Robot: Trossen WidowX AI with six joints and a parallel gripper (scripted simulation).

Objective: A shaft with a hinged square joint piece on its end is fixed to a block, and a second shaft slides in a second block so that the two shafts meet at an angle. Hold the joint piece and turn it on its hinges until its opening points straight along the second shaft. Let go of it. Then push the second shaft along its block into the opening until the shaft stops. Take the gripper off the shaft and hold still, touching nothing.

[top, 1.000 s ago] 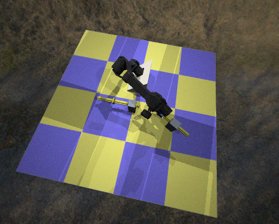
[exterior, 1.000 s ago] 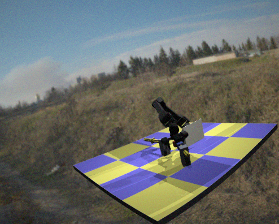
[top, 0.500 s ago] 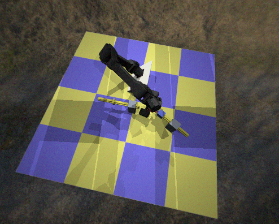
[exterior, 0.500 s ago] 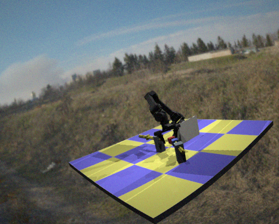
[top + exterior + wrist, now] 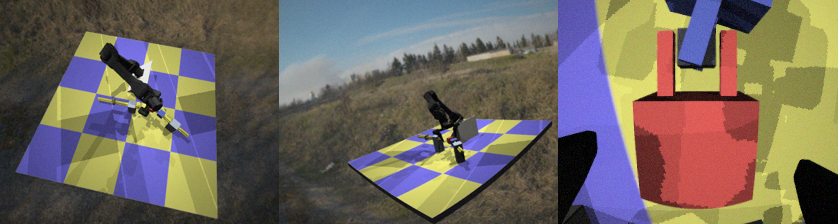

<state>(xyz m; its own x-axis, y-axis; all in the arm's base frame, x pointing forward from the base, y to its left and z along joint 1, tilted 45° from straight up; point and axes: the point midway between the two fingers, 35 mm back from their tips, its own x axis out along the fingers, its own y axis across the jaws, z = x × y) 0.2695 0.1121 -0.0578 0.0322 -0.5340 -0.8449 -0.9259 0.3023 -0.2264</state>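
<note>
Right now the red joint piece is 1 cm to the left of my gripper tip.
</note>
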